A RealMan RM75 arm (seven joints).
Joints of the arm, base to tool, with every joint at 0 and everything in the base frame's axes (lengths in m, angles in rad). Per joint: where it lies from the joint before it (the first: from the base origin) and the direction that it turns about. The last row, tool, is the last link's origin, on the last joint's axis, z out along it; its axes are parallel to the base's.
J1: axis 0 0 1 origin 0 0 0.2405
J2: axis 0 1 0 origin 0 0 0
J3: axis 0 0 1 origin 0 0 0.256
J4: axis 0 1 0 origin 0 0 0
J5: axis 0 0 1 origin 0 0 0.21
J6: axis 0 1 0 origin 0 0 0
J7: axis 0 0 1 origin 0 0 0.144
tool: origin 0 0 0
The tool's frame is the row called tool.
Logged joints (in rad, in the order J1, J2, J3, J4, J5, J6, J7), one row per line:
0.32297, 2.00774, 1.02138, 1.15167, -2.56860, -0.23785, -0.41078
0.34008, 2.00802, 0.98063, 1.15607, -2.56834, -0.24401, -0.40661
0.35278, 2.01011, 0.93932, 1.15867, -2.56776, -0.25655, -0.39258
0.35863, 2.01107, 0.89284, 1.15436, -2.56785, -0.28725, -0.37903
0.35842, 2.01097, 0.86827, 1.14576, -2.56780, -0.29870, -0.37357
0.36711, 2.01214, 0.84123, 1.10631, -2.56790, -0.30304, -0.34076
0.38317, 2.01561, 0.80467, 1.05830, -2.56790, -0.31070, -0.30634
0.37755, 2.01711, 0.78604, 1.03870, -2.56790, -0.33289, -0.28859
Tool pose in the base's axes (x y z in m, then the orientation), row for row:
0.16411, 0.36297, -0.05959, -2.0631, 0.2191, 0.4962
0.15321, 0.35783, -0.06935, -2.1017, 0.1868, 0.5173
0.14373, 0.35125, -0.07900, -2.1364, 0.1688, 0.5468
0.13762, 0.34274, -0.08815, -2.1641, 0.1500, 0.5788
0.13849, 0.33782, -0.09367, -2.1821, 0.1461, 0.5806
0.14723, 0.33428, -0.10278, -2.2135, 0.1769, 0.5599
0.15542, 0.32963, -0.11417, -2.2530, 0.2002, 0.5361
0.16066, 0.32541, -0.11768, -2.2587, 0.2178, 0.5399
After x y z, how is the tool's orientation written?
As a rotation vector, in radians.
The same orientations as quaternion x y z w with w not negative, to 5 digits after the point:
-0.84679, 0.08993, 0.20366, 0.48310
-0.85605, 0.07609, 0.21070, 0.46582
-0.86341, 0.06822, 0.22099, 0.44837
-0.86868, 0.06021, 0.23233, 0.43335
-0.87274, 0.05843, 0.23221, 0.42542
-0.88028, 0.07035, 0.22266, 0.41302
-0.88946, 0.07904, 0.21165, 0.39726
-0.89019, 0.08584, 0.21278, 0.39359

